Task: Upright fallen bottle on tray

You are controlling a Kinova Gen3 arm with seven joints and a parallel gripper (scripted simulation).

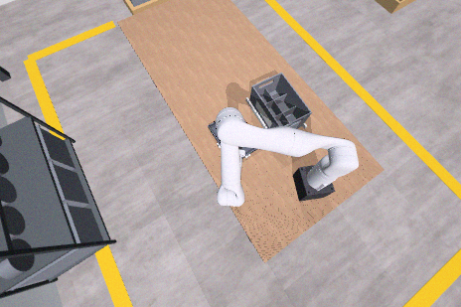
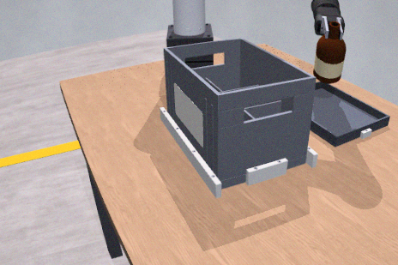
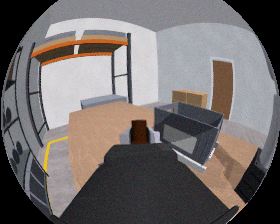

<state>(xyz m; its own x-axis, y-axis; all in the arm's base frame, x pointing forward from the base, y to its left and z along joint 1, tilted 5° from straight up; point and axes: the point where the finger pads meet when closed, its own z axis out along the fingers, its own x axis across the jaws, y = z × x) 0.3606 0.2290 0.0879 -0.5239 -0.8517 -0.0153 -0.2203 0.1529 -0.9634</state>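
Now: hand 1 cm past the brown bottle, 1 cm to the right of it and 5 cm above it. Also, from my hand: dark grey tray 3 cm ahead, 1 cm to the right, 19 cm below; then dark grey crate 4 cm ahead, 28 cm to the right, 12 cm below.
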